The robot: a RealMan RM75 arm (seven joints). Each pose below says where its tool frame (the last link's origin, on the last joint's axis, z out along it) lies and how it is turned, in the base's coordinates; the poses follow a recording.
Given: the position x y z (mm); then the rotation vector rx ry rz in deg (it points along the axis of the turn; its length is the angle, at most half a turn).
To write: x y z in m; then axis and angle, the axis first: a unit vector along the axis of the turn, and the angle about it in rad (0 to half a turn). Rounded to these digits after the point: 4 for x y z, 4 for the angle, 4 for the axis.
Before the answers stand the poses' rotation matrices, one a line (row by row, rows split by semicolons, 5 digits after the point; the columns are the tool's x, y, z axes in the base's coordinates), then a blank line. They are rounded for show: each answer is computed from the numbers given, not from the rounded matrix.
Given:
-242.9 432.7 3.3 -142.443 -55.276 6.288
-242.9 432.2 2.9 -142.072 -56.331 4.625
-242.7 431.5 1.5 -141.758 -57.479 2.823
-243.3 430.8 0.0 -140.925 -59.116 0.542
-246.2 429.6 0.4 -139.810 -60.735 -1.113
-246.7 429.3 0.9 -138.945 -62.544 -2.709
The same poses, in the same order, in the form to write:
0.74981 0.61777 -0.23695; 0.65521 -0.64339 0.39592; 0.09214 -0.45212 -0.88719
0.74171 0.63328 -0.22094; 0.66084 -0.63367 0.40219; 0.11469 -0.44431 -0.88850
0.73245 0.64987 -0.20293; 0.66663 -0.62406 0.40763; 0.13827 -0.43385 -0.89031
0.71723 0.67242 -0.18286; 0.67566 -0.60685 0.41859; 0.17050 -0.42377 -0.88958
0.70043 0.69276 -0.17173; 0.68600 -0.58702 0.42989; 0.19700 -0.41892 -0.88640
0.68172 0.71400 -0.15959; 0.69753 -0.56849 0.43621; 0.22073 -0.40869 -0.88558

-0.2429 0.4327 0.0033 -0.9315 -0.3615 0.0411 2.6690
-0.2429 0.4322 0.0029 -0.9292 -0.3684 0.0302 2.6686
-0.2427 0.4315 0.0015 -0.9266 -0.3757 0.0185 2.6702
-0.2433 0.4308 0.0000 -0.9221 -0.3868 0.0035 2.6673
-0.2462 0.4296 0.0004 -0.9172 -0.3984 -0.0073 2.6605
-0.2467 0.4293 0.0009 -0.9117 -0.4104 -0.0178 2.6598

